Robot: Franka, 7 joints.
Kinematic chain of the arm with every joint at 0, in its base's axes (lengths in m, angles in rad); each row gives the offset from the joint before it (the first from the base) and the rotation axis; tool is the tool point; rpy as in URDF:
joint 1: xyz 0 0 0.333 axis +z
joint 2: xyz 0 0 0 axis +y
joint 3: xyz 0 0 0.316 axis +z
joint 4: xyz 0.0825 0 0 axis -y
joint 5: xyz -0.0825 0 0.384 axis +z
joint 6: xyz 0 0 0 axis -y
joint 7: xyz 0.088 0 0 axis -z
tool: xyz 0 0 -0.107 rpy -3.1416 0 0
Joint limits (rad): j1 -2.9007..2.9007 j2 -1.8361..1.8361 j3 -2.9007..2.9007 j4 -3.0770..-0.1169 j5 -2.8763..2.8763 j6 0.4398..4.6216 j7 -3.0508..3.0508
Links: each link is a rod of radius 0.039 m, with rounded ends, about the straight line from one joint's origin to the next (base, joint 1, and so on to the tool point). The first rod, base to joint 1, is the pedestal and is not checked.
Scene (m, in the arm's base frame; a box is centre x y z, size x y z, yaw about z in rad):
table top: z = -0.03
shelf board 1: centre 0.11 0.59 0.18 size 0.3 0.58 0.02 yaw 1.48
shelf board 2: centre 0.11 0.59 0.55 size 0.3 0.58 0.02 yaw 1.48
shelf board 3: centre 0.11 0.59 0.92 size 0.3 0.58 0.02 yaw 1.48
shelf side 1: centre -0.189 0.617 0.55 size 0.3 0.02 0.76 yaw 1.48
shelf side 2: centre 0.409 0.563 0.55 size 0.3 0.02 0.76 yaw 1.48
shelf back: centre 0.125 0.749 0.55 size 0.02 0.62 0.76 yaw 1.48
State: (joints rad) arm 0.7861 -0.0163 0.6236 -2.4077 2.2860 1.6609 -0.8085
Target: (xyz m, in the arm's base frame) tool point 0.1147 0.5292 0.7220
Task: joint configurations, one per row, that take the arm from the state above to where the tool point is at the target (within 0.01 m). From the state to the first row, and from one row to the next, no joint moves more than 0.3 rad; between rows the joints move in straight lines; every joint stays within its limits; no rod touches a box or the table.
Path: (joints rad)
1: 0.8234 -0.2426 0.5345 -2.6177 2.2273 1.5258 -0.8085
2: 0.8608 -0.4690 0.4453 -2.8278 2.1685 1.3907 -0.8085
3: 0.8981 -0.6953 0.3562 -3.0378 2.1098 1.2556 -0.8085
4: 0.7983 -0.8134 0.2457 -2.7806 2.1882 1.3552 -0.8085
5: 0.6985 -0.9315 0.1353 -2.5234 2.2666 1.4547 -0.8085
6: 0.6949 -0.6798 0.2531 -2.3147 2.3053 1.5203 -0.8085
7: 0.6913 -0.4280 0.3709 -2.1060 2.3439 1.5858 -0.8085
8: 0.6877 -0.1763 0.4887 -1.8973 2.3825 1.6514 -0.8085

